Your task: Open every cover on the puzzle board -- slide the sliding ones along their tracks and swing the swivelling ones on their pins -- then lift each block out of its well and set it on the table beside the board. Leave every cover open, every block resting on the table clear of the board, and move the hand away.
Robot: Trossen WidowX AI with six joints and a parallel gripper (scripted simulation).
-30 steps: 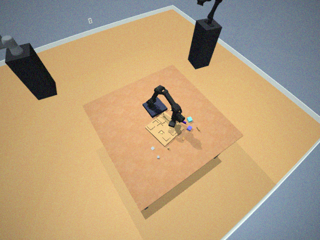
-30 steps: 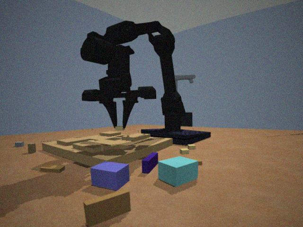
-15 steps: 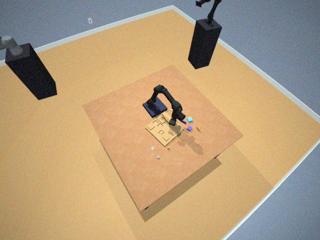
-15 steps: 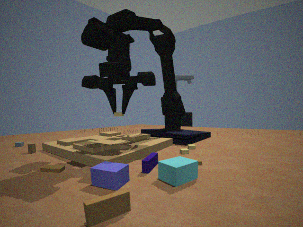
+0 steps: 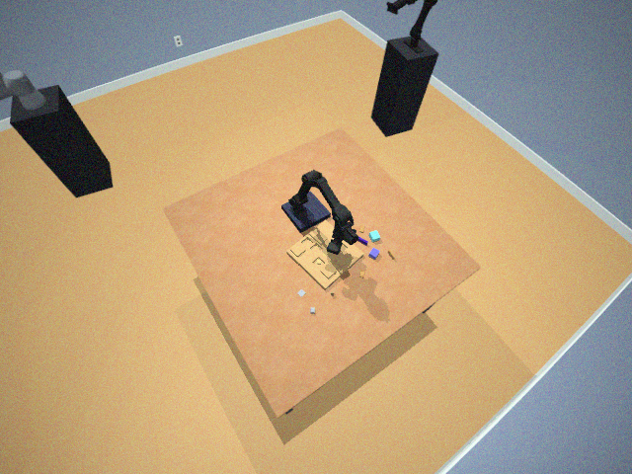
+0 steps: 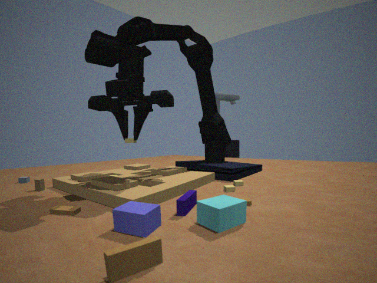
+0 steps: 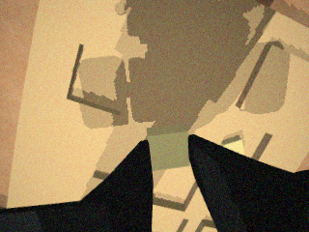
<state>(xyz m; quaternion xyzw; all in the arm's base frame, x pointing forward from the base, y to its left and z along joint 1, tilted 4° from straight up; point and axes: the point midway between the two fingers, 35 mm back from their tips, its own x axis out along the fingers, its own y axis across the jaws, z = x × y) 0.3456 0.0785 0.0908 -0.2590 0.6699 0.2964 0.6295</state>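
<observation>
My gripper tip is now 90 mm above the tan puzzle board, 70 mm to the left of it and 20 mm past it. Also, from my gripper tip: small grey block 240 mm to the right, 240 mm ahead, 100 mm below; then dark purple block 180 mm to the left, 100 mm below, 20 mm behind; then cyan block 250 mm to the left, 100 mm below, 20 mm behind.
</observation>
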